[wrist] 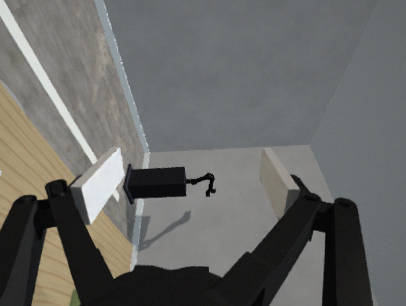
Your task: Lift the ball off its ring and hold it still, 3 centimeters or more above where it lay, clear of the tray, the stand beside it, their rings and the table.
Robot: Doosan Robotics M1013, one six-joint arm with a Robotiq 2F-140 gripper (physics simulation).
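Frame: origin at the arm's base, x back, y right, z up, level; centimetres.
Where they show: gripper, fingertip midpoint: [191,162].
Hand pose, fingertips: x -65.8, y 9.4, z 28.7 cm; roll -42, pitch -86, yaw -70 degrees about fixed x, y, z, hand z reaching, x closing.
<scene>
After its pixels a point has its place.
My gripper [191,162] {z 28.7, x -65.8, y 9.4 cm} is open and empty in the wrist view, with its two pale finger pads wide apart. The view between and beyond the pads shows the far side of the room. The ball, its ring, the tray and the stand do not show in a form I can make out. Part of the wooden table [25,155] {z -5.7, x -50.8, y 27.5 cm} shows at the left, running behind the left finger.
A black pedestal [157,182] with a small dark jointed arm [210,179] stands away in the background. A brown-grey floor [75,55] with a white line [50,90] lies past the table edge. A green sliver [75,299] {z -4.4, x -16.0, y 9.6 cm} shows at the bottom left.
</scene>
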